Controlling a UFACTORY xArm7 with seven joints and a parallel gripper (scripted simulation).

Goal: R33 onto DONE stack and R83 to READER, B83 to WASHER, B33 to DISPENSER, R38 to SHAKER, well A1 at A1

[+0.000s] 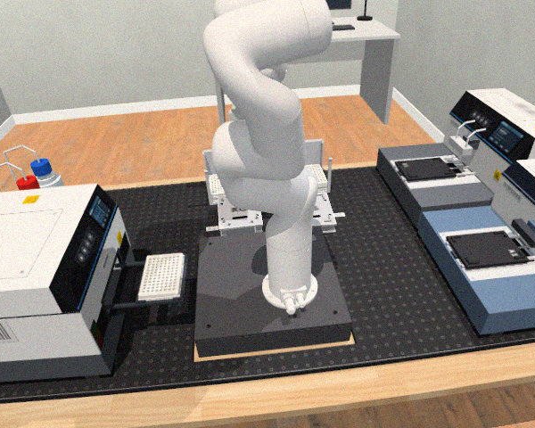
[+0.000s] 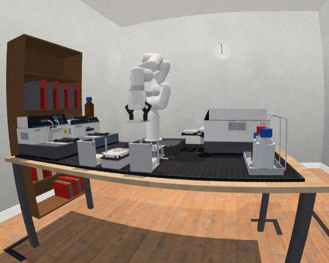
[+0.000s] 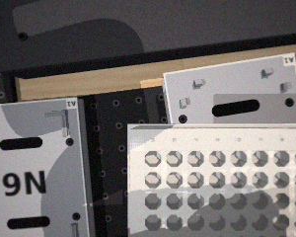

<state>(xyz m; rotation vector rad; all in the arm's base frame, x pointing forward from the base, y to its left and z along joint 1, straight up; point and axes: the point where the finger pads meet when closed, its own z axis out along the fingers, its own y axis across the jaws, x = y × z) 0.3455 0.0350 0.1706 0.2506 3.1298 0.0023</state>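
Now: hand 30 mm past the regrip nest, 60 mm to the right of it and 170 mm above it. From my hand the other things lie so: DONE label 80 mm ahead, 200 mm to the right, 220 mm below; then RG label 30 mm behind, 140 mm to the left, 220 mm below; then N6 label 30 mm behind, 240 mm to the right, 220 mm below.
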